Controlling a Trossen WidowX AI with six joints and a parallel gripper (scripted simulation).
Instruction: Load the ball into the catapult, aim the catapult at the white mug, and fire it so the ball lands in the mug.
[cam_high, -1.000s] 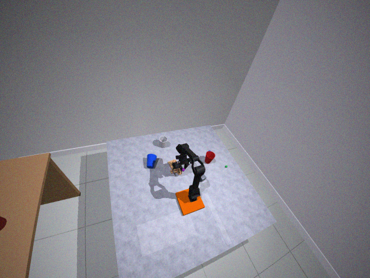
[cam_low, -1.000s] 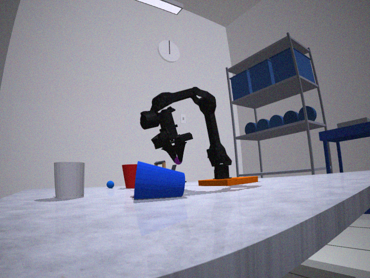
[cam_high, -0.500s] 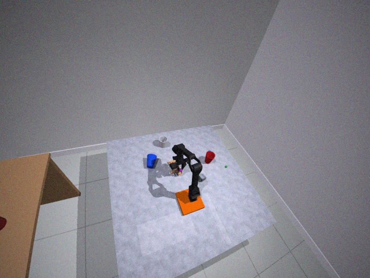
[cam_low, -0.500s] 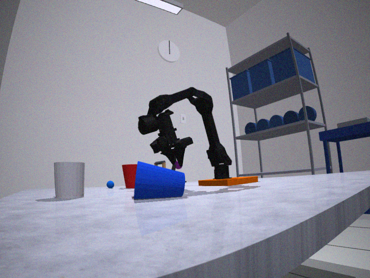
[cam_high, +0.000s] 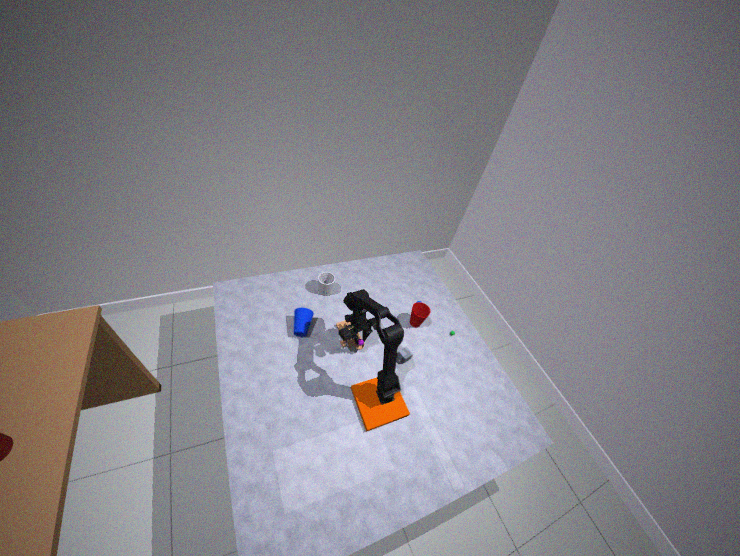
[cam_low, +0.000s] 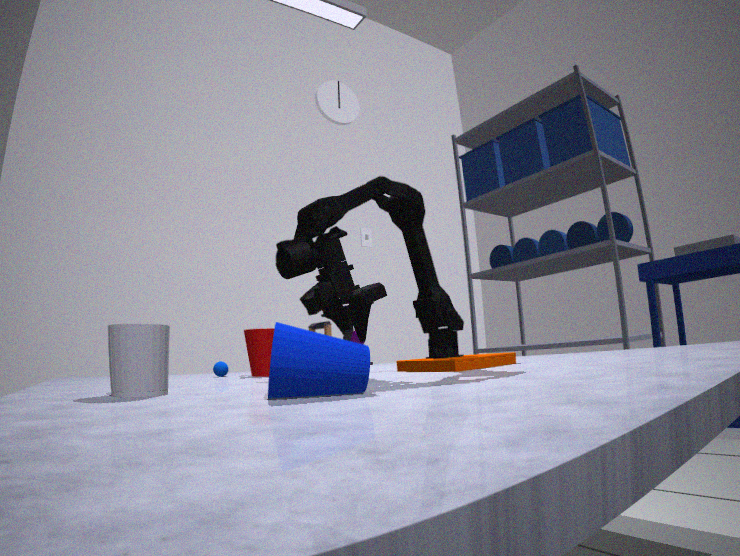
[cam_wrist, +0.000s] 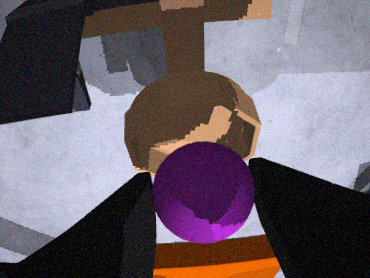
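My gripper tip is 1 cm below the purple ball. From my gripper tip the other things lie so: grey block 10 cm behind, 20 cm to the right, 5 cm below; red cup 7 cm ahead, 35 cm to the right, 4 cm below; wooden catapult 6 cm ahead, 3 cm to the left, 2 cm below.
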